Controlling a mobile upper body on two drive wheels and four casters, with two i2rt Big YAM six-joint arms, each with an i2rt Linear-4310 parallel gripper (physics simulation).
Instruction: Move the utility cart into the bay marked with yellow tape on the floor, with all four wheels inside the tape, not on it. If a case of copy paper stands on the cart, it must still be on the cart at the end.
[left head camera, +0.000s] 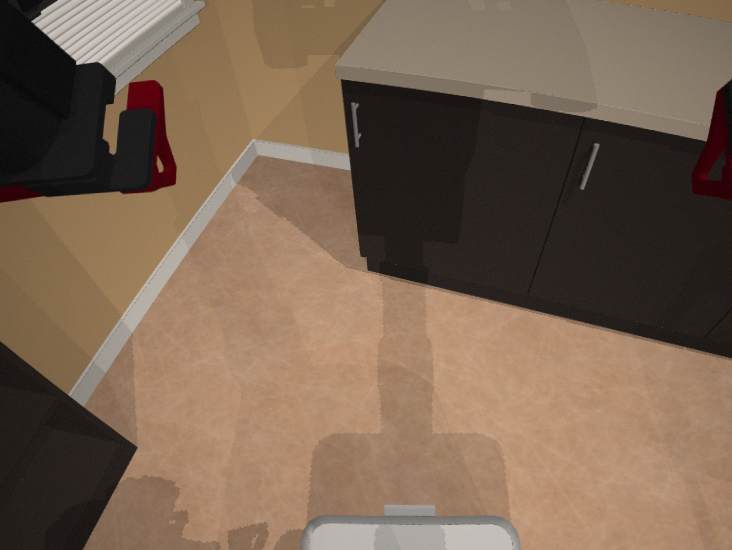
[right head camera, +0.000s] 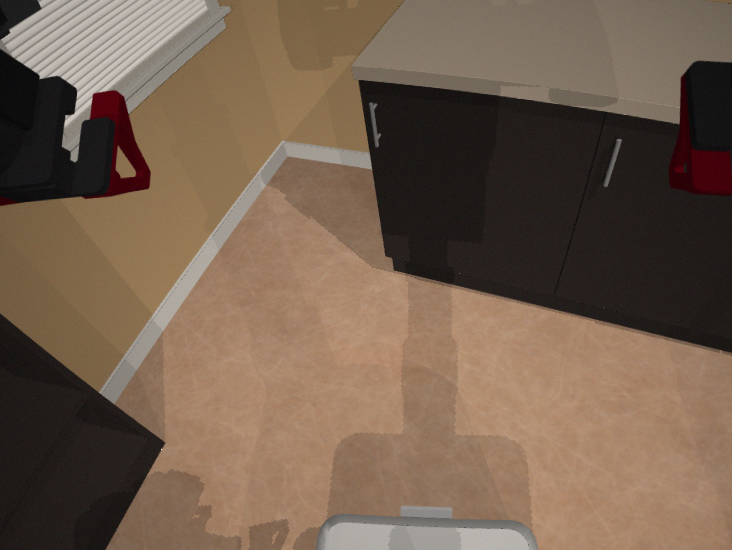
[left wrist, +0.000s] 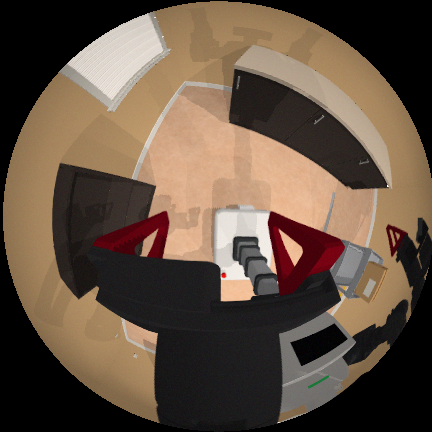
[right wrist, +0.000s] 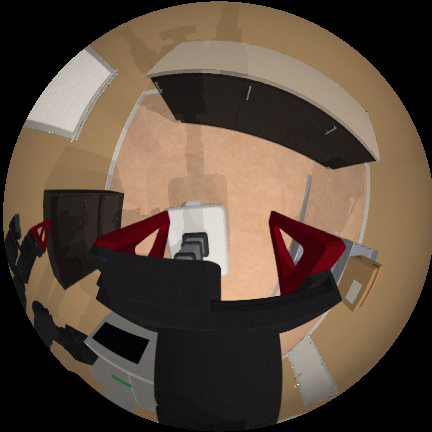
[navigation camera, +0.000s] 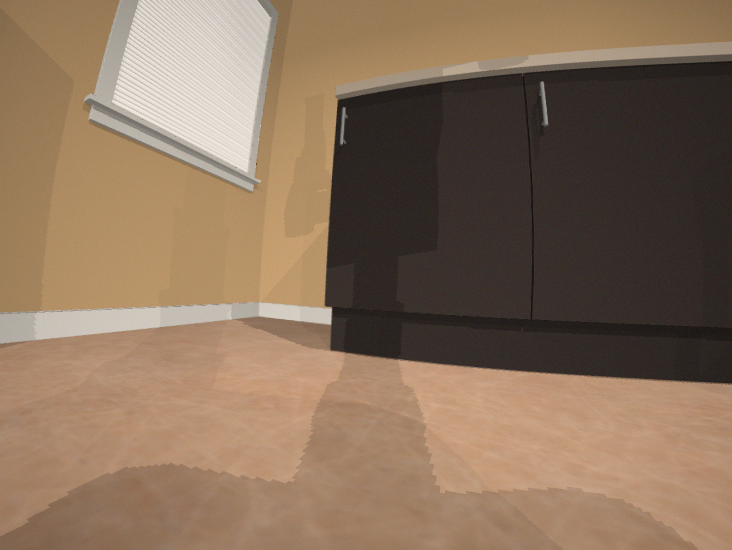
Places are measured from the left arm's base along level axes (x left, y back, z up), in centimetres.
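Pixels of known places: left gripper, between the fingertips: (left head camera: 113, 180) (right head camera: 94, 185) (left wrist: 218, 216) (right wrist: 46, 221); right gripper, between the fingertips: (left wrist: 389, 226) (right wrist: 218, 215).
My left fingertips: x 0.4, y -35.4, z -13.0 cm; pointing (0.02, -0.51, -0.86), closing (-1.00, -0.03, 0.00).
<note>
Ahead of a thing's pixels: the offset from my left fingertips to its top centre. "spot": to the spot under its first point.
The grey utility cart (left wrist: 348, 265) (right wrist: 369, 250) shows in part at the right edge of both wrist views. A brown case with a pale label @(dy +58.1, dx -141.0, dz -20.7 cm) (left wrist: 377, 281) (right wrist: 359, 275) stands on its top. A little yellow tape (left wrist: 343, 292) (right wrist: 350, 241) shows beside the cart; whether the wheels are inside it is hidden. Cart and tape do not show in the head or navigation views. My left gripper (left wrist: 218, 216) is open and empty, high above the floor, apart from the cart. My right gripper (right wrist: 218, 215) is open and empty, also apart from the cart.
Dark cabinets (left head camera: 449, 189) (right head camera: 443, 177) (navigation camera: 426, 206) under a pale counter stand ahead. Another dark cabinet (left head camera: 53, 473) (right head camera: 76, 467) (left wrist: 100, 210) (right wrist: 85, 225) stands at the left. A grey floor strip @(spot: dy +2.7, dx -142.3, dz -127.3 cm) (left wrist: 330, 212) (right wrist: 306, 200) runs near the cart. A blinded window @(spot: dy -104.5, dx +69.7, dz -10.4 cm) (navigation camera: 189, 76) is at the left.
</note>
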